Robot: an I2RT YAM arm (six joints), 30 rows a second.
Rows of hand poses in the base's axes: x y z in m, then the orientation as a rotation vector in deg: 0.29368 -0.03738 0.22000 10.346 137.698 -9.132; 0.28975 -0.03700 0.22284 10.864 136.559 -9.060; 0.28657 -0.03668 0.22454 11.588 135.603 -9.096; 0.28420 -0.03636 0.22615 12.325 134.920 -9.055; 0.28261 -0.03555 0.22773 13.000 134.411 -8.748; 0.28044 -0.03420 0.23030 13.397 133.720 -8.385; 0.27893 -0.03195 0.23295 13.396 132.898 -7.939; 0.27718 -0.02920 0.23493 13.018 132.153 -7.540; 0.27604 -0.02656 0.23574 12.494 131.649 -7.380; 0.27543 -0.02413 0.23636 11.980 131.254 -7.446; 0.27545 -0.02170 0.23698 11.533 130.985 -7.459; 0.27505 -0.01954 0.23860 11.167 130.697 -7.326; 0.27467 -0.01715 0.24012 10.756 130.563 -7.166; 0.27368 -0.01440 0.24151 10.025 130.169 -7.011; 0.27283 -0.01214 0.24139 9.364 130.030 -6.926; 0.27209 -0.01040 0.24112 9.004 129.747 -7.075; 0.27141 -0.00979 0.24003 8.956 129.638 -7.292; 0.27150 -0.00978 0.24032 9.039 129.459 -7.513; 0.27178 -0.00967 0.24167 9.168 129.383 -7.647; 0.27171 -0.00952 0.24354 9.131 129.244 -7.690; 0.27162 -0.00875 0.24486 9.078 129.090 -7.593
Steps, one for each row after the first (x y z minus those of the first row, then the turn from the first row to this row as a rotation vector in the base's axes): -0.00393 0.00038 0.00284 0.081 -1.134 -0.364; -0.00711 0.00070 0.00454 0.162 -2.071 -0.911; -0.00948 0.00102 0.00615 0.331 -2.743 -1.446; -0.01107 0.00183 0.00773 0.694 -3.266 -1.861; -0.01324 0.00318 0.01030 1.003 -3.980 -2.061; -0.01475 0.00543 0.01295 1.248 -4.840 -1.948; -0.01650 0.00818 0.01493 1.361 -5.627 -1.568; -0.01764 0.01082 0.01574 1.280 -6.153 -1.143; -0.01825 0.01325 0.01636 1.047 -6.548 -0.786; -0.01823 0.01568 0.01698 0.883 -6.820 -0.461; -0.01863 0.01784 0.01860 0.849 -7.123 -0.154; -0.01901 0.02023 0.02012 0.836 -7.276 0.196; -0.02000 0.02298 0.02151 0.702 -7.688 0.781; -0.02085 0.02524 0.02139 0.562 -7.836 1.297; -0.02159 0.02698 0.02112 0.320 -8.104 1.522; -0.02227 0.02759 0.02003 0.135 -8.191 1.495; -0.02218 0.02760 0.02032 -0.023 -8.348 1.368; -0.02190 0.02771 0.02167 -0.093 -8.410 1.233; -0.02197 0.02786 0.02354 -0.149 -8.544 1.247; -0.02206 0.02863 0.02486 -0.108 -8.707 1.314
